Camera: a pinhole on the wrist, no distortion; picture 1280 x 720 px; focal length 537.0 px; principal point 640.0 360.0 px. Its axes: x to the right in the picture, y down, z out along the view. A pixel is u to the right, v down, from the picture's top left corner.
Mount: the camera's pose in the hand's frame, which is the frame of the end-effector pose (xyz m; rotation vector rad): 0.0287 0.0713 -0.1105 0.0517 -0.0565 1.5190
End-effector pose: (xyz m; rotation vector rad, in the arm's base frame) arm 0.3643 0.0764 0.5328 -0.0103 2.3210 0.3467
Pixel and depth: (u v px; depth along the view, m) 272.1 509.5 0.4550
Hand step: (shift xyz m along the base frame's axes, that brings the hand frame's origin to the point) 0.3377 -0.1849 -0.1962
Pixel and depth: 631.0 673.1 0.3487
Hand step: 0.2845 0.0921 -0.0196
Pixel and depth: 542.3 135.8 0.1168
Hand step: -0.0543 0.0467 -0.0469
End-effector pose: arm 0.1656 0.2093 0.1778 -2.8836 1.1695 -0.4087
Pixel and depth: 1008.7 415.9 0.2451
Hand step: -0.1105 -0.1823 -0.1605
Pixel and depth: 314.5 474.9 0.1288
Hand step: 0.0102 0.0113 -0.0115
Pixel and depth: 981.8 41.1 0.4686
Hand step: 0.0906 -0.4870 -0.3213
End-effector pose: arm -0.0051 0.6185 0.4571 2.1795 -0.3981 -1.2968
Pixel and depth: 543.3 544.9 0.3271
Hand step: -0.2279 -0.0181 -0.0186
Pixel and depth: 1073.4 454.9 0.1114
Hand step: 0.0054 -0.1315 0.0816
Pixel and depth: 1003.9 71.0 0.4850
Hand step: -0.1871 -0.5625 -0.1478
